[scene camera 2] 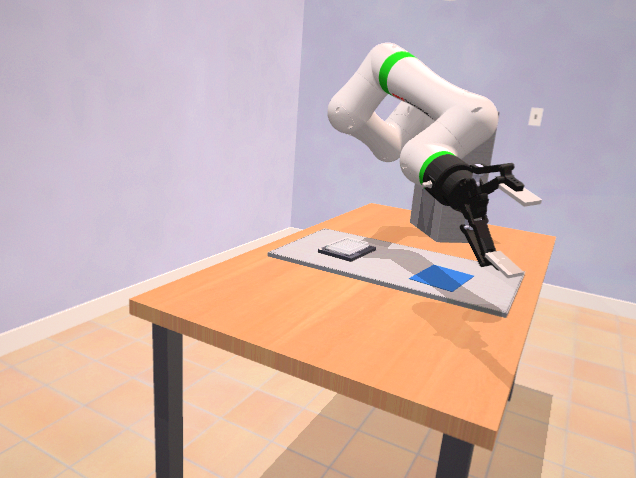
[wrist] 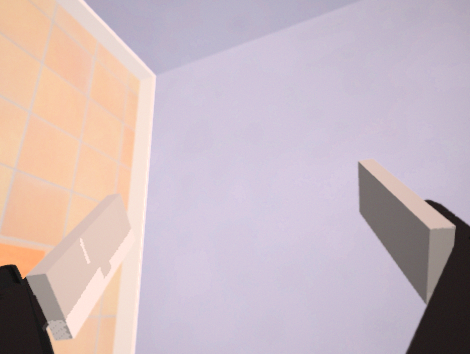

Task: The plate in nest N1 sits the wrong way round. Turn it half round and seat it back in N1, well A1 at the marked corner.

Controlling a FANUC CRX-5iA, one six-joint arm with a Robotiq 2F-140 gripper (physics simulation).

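A pale, clear-looking plate point(scene camera 2: 348, 245) lies flat in a dark, low nest point(scene camera 2: 351, 256) toward the left end of the grey board. Its well labels and the nest's corner mark are too small to read. My gripper point(scene camera 2: 524, 236) point(wrist: 239, 202) is wide open with nothing between its light finger pads. It is tilted sideways over the right end of the board, well away from the plate. The plate and nest do not show in the wrist view.
The grey board point(scene camera 2: 303, 247) lies on the wooden table point(scene camera 2: 287, 318). A blue square point(scene camera 2: 442, 278) lies on the board's right part, near the lower finger. The arm's grey pedestal point(scene camera 2: 444, 218) stands behind the board. The wrist view shows walls and tiled floor point(wrist: 55, 130).
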